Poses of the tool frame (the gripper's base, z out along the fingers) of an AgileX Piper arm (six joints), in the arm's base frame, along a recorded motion.
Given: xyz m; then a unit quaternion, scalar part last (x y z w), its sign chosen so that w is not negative.
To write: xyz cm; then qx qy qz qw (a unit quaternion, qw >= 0). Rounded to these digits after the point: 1 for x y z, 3 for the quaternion.
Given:
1: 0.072 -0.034 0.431 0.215 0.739 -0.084 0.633
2: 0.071 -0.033 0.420 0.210 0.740 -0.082 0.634
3: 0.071 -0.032 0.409 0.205 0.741 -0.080 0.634
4: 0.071 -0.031 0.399 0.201 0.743 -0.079 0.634
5: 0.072 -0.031 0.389 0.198 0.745 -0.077 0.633
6: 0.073 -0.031 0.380 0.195 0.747 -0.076 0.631
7: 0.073 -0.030 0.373 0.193 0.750 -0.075 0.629
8: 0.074 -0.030 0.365 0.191 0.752 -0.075 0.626
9: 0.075 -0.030 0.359 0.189 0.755 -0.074 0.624
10: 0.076 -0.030 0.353 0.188 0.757 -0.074 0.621
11: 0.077 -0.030 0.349 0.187 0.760 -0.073 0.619
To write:
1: 7.2 -3.4 43.1 0.215 0.739 -0.084 0.633
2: 7.1 -3.3 42.0 0.210 0.740 -0.082 0.634
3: 7.1 -3.2 40.9 0.205 0.741 -0.080 0.634
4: 7.1 -3.1 39.9 0.201 0.743 -0.079 0.634
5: 7.2 -3.1 38.9 0.198 0.745 -0.077 0.633
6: 7.3 -3.1 38.0 0.195 0.747 -0.076 0.631
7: 7.3 -3.0 37.3 0.193 0.750 -0.075 0.629
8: 7.4 -3.0 36.5 0.191 0.752 -0.075 0.626
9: 7.5 -3.0 35.9 0.189 0.755 -0.074 0.624
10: 7.6 -3.0 35.3 0.188 0.757 -0.074 0.621
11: 7.7 -3.0 34.9 0.187 0.760 -0.073 0.619
